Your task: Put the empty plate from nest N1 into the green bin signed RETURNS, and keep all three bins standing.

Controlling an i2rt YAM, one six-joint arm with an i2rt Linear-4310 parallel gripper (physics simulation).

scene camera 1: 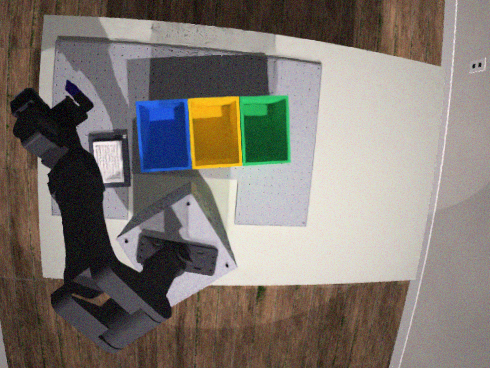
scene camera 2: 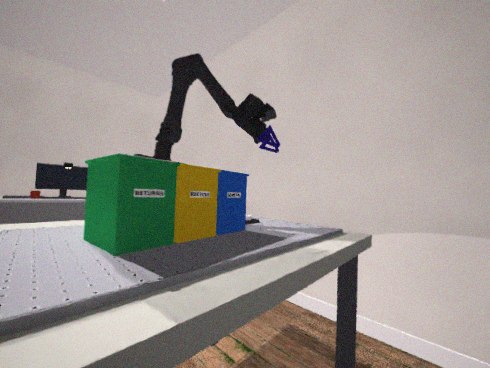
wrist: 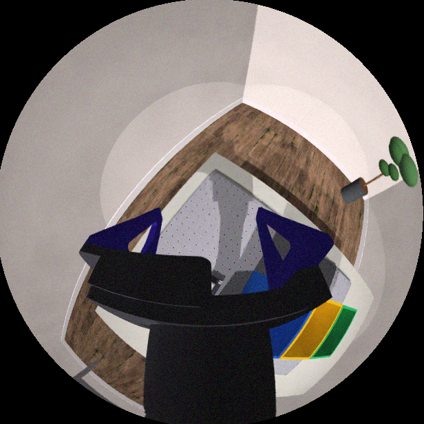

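Note:
The green bin signed RETURNS stands upright at the end of a row, beside the yellow bin and the blue bin. In scene camera 1 a white plate with a fine pattern sits in a dark nest left of the blue bin. The nest's number and whether the plate is empty cannot be read. My gripper is open and empty, high above the board's left part; one blue finger shows from above, the other is hidden.
A perforated board lies under the bins on the pale table. The arm's grey base block stands in front of the bins. The arm passes close to the nest's left side in scene camera 1 and hides part of the board.

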